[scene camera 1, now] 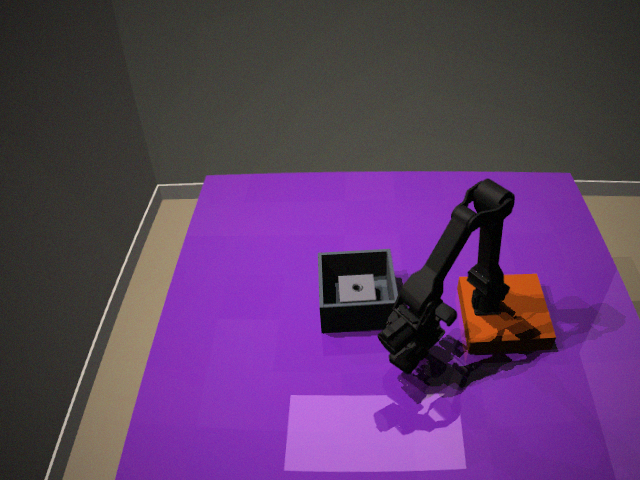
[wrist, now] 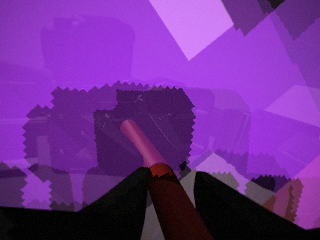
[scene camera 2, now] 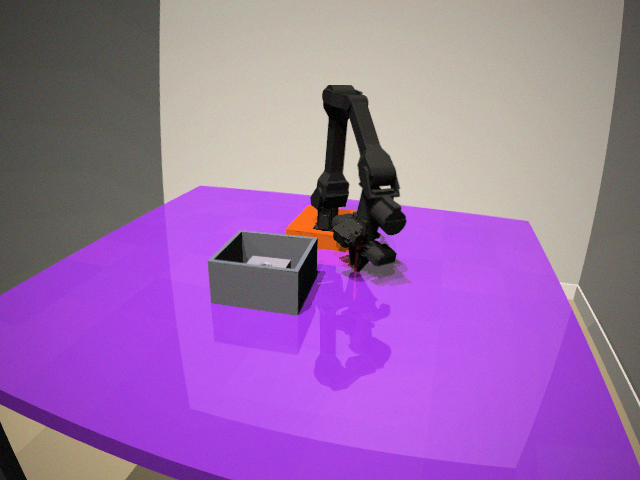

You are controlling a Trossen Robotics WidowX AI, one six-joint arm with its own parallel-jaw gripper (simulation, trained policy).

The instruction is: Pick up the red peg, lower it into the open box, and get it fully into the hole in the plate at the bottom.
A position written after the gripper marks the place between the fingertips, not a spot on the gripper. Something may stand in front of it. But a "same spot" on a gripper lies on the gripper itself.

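Labels:
In the wrist view the grey box is out of frame, but scene camera 1 and scene camera 2 do show it. For that grey box, (scene camera 1: 368,316) and (scene camera 2: 310,268) are the same spot. The gripper is visible in scene camera 1 (424,352), and in scene camera 2 and the wrist view too. On the gripper, (wrist: 125,204) and (scene camera 2: 358,258) are one and the same spot.

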